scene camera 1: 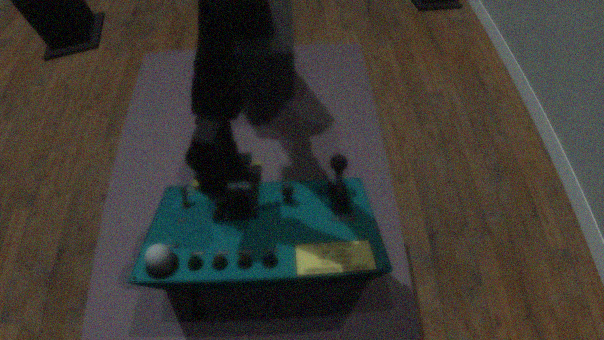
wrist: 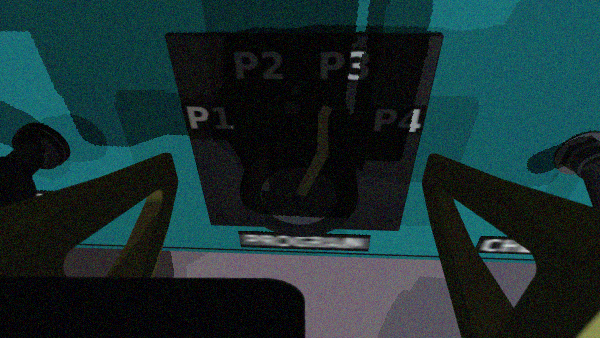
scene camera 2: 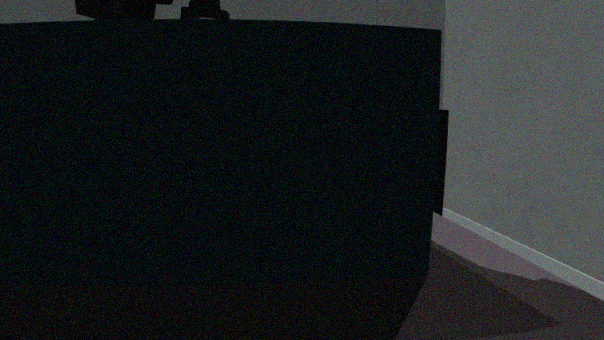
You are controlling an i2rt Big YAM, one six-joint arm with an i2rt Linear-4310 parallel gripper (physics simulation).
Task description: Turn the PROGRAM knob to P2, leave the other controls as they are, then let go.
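Seen in the pictures: gripper, fingertip midpoint: [scene camera 1: 234, 198] [wrist: 300, 167]; arm's base, link origin: [scene camera 1: 249, 21].
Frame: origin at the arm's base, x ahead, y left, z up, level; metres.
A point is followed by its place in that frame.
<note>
The PROGRAM knob [wrist: 300, 185] @[x 0.433, y -0.119, z -0.111 m] is a dark round knob on a black square plate [wrist: 380, 200] @[x 0.410, y -0.152, z -0.155 m] [scene camera 1: 235, 212] @[x 0.468, y -0.124, z -0.129 m] marked P1 to P4. Its yellow pointer line runs up and slightly right, toward P3. My gripper [wrist: 300, 167] @[x 0.438, y -0.119, z -0.119 m] [scene camera 1: 231, 184] is open, its two fingers wide apart on the left and right of the knob, with nothing between them. In the wrist view the fingers do not appear to touch the knob. In scene camera 1 the arm partly covers the knob and plate. In scene camera 2 the panel box [scene camera 2: 225, 150] @[x 0.652, y 0.003, z -0.140 m] hides the knob.
The teal panel [scene camera 1: 200, 232] @[x 0.504, y -0.202, z -0.106 m] also bears a thin lever [scene camera 1: 186, 196] @[x 0.406, y -0.230, z -0.124 m] left of the knob, a small black control [scene camera 1: 288, 193] @[x 0.460, y 0.000, z -0.107 m] and a ball-topped lever [scene camera 1: 339, 165] @[x 0.433, y 0.124, z -0.078 m] to the right. A white ball [scene camera 1: 161, 260] @[x 0.564, y -0.260, z -0.030 m], several dark buttons and a yellow label [scene camera 1: 335, 257] @[x 0.625, y 0.055, z -0.070 m] line the front.
</note>
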